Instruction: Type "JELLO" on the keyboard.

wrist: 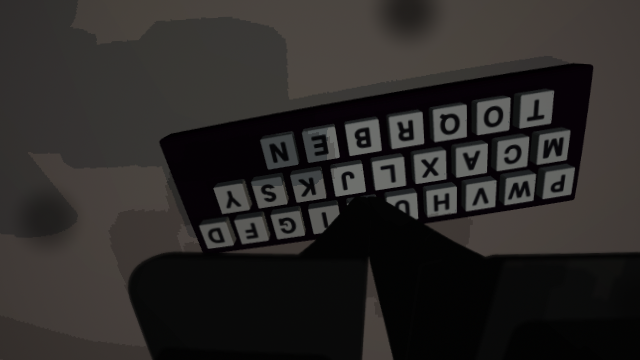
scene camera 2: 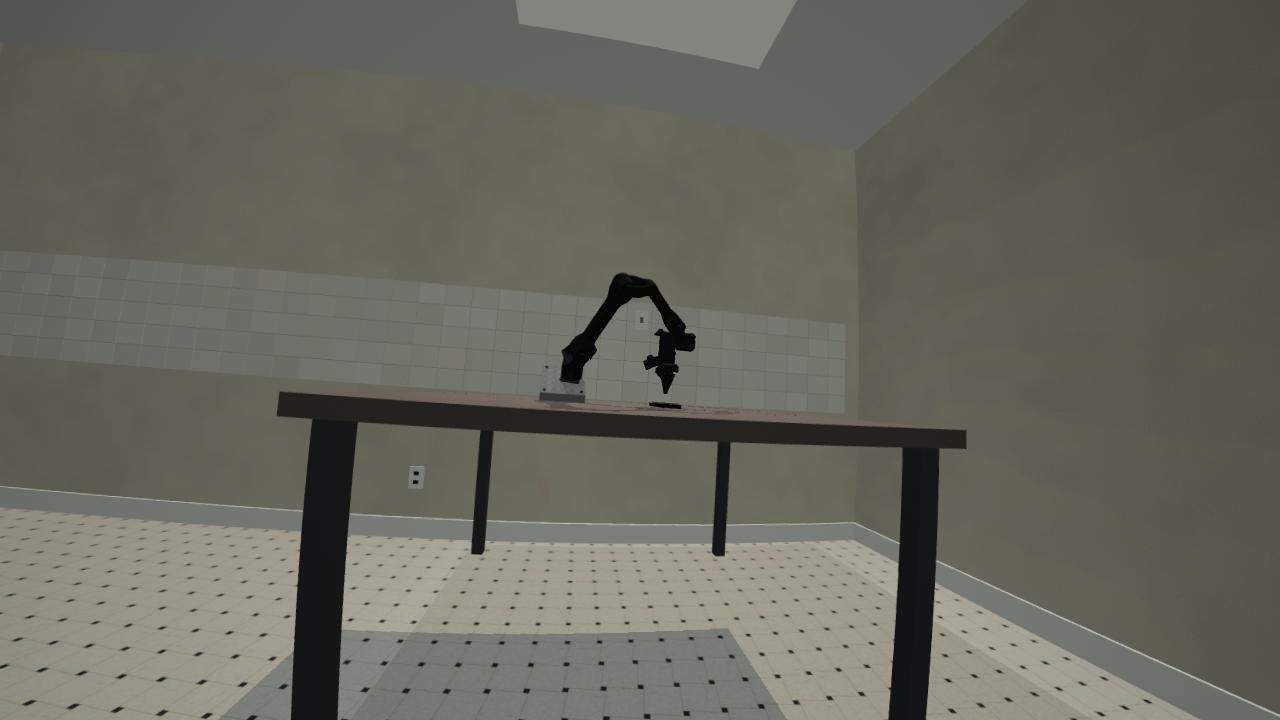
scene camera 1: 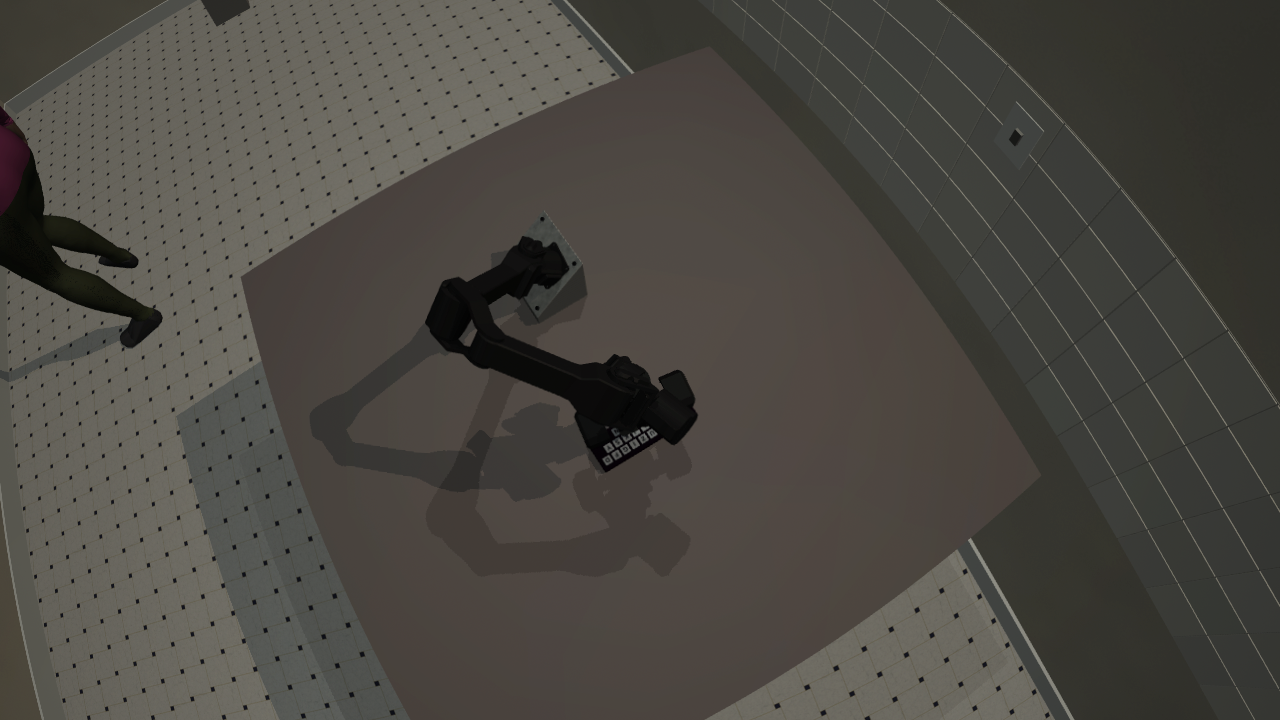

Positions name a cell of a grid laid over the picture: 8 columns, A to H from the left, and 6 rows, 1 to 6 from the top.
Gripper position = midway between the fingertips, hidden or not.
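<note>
There is a black keyboard (wrist: G3) here, and I see my gripper (scene camera 1: D4) as well. The wrist view shows my gripper (wrist: E4) too, and so does scene camera 2, with the gripper (scene camera 2: E4).
</note>
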